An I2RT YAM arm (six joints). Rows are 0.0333 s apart.
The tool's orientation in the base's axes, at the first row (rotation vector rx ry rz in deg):
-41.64, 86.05, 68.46
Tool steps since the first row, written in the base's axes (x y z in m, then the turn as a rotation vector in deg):
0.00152, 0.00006, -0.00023, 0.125, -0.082, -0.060
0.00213, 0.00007, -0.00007, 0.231, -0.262, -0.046
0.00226, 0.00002, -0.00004, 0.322, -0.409, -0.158
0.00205, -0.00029, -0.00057, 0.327, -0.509, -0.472
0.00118, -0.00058, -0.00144, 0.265, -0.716, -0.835
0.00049, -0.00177, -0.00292, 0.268, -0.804, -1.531
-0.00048, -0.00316, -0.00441, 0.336, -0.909, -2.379
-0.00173, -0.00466, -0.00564, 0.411, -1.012, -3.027
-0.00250, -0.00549, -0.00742, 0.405, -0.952, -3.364
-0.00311, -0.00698, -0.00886, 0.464, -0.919, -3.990
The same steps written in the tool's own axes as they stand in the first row. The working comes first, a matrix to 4 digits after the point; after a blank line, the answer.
The tool's axes in the first row as the columns of a matrix, in the base's axes (used below as rounded here):
-0.2795, -0.8952, 0.3470
0.1369, 0.3206, 0.9373
-0.9503, 0.3095, 0.0330

-0.00020, -0.00141, 0.00058, 0.011, -0.157, -0.035
-0.00052, -0.00191, 0.00080, -0.057, -0.305, -0.167
-0.00059, -0.00203, 0.00080, 0.004, -0.468, -0.277
-0.00007, -0.00210, 0.00042, 0.287, -0.602, -0.379
0.00096, -0.00169, -0.00018, 0.621, -0.725, -0.607
0.00240, -0.00191, -0.00159, 1.270, -0.972, -0.711
0.00389, -0.00195, -0.00327, 2.042, -1.329, -0.814
0.00521, -0.00169, -0.00515, 2.623, -1.629, -0.906
0.00700, -0.00182, -0.00626, 2.953, -1.709, -0.863
0.00833, -0.00220, -0.00791, 3.536, -1.945, -0.832

